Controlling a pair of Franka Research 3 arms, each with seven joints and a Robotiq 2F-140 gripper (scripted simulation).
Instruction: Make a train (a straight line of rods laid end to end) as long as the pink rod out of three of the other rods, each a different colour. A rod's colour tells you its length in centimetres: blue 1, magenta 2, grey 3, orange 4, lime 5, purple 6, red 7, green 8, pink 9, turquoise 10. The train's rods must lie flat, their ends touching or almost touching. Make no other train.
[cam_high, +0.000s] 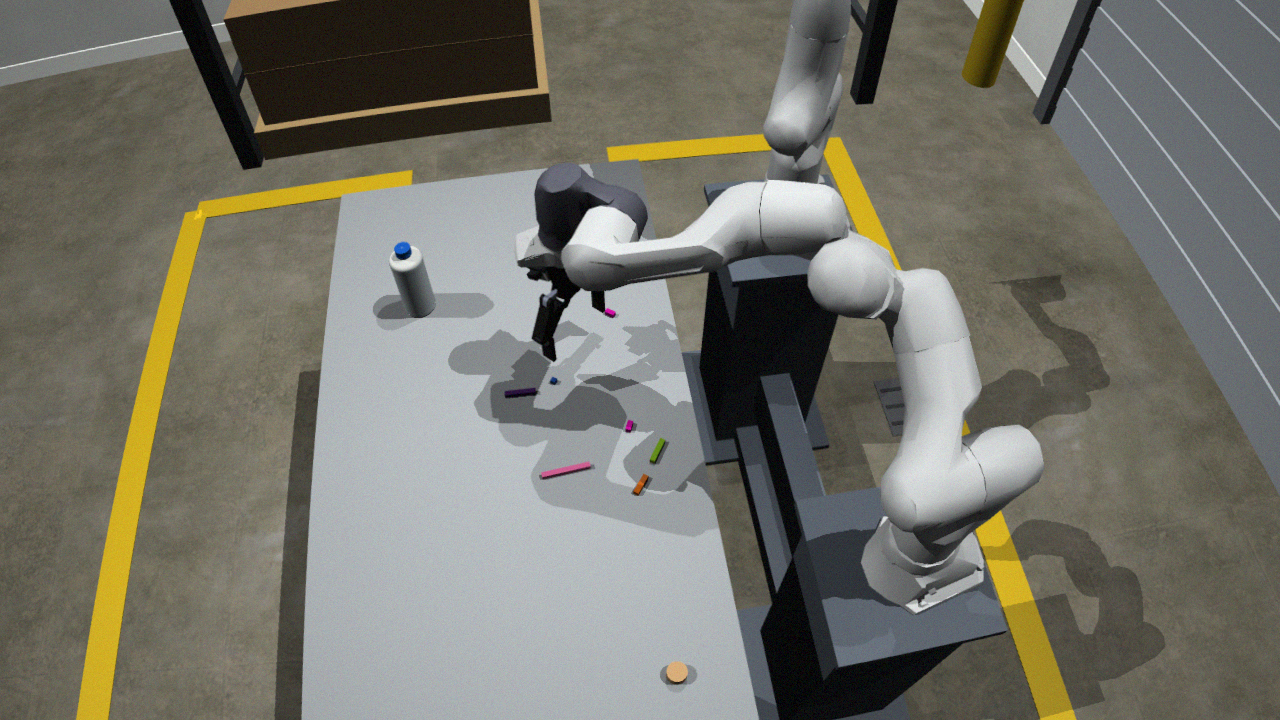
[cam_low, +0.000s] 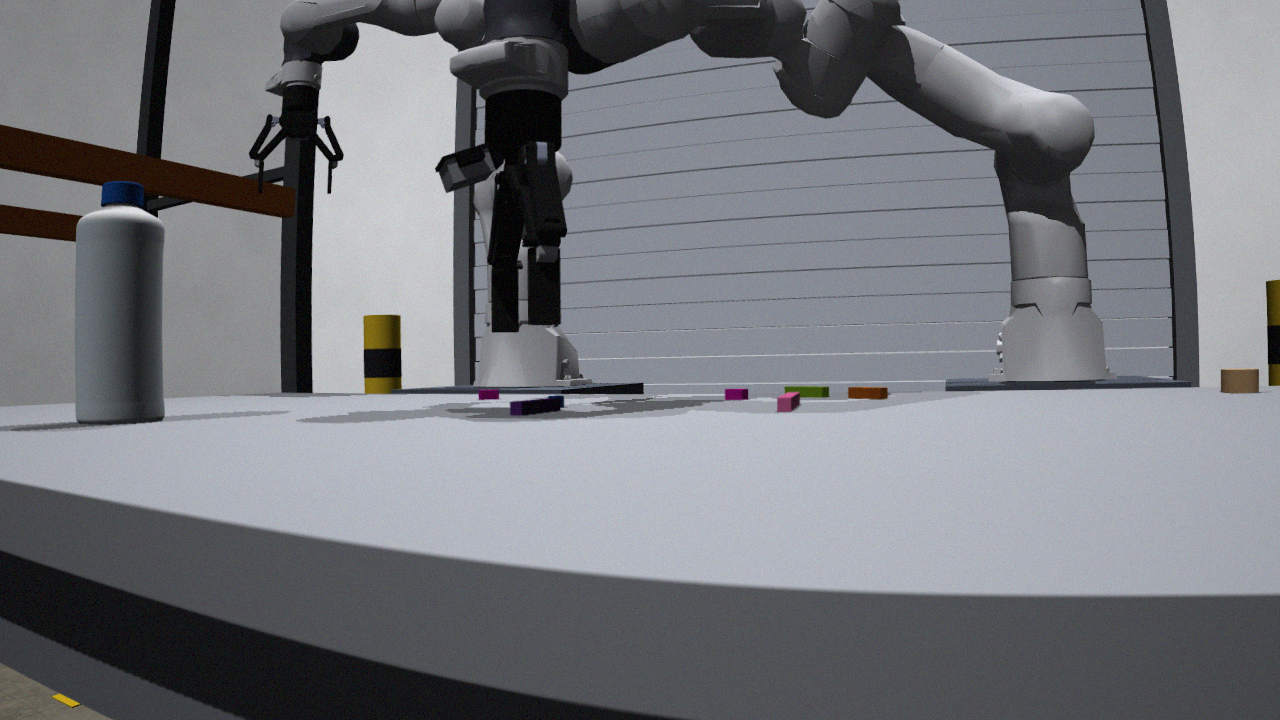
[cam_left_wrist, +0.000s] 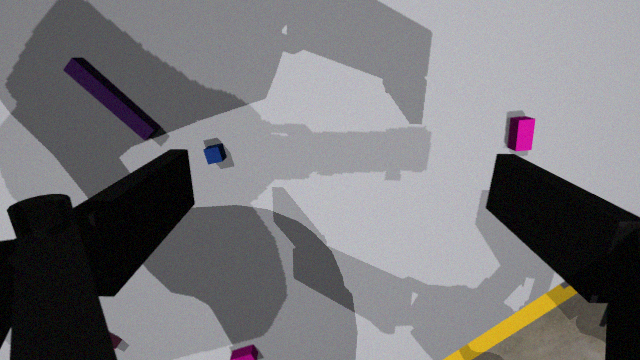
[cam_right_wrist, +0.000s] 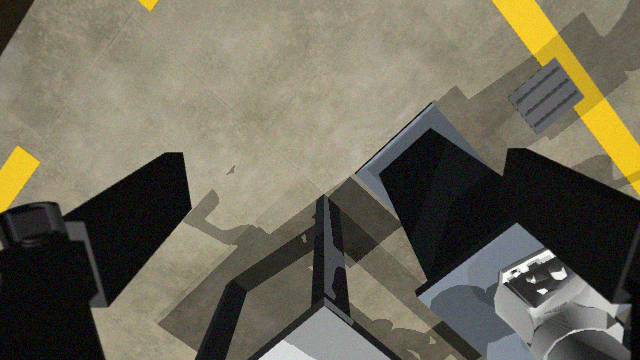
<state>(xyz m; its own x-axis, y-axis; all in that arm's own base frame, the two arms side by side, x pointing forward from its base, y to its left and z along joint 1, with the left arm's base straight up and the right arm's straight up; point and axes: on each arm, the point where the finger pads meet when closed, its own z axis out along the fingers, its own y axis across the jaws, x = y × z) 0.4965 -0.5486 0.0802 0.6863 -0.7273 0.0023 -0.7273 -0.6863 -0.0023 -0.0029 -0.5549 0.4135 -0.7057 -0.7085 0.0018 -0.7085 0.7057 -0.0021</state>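
Right now my left hand is 5 cm short of the blue rod, 6 cm to the right of it and 8 cm above it. Also, from my left hand: magenta rod: 8 cm behind, 9 cm to the right, 8 cm below; then purple rod: 12 cm ahead, 8 cm to the left, 8 cm below; then pink rod: 5 cm ahead, 26 cm to the left, 8 cm below.
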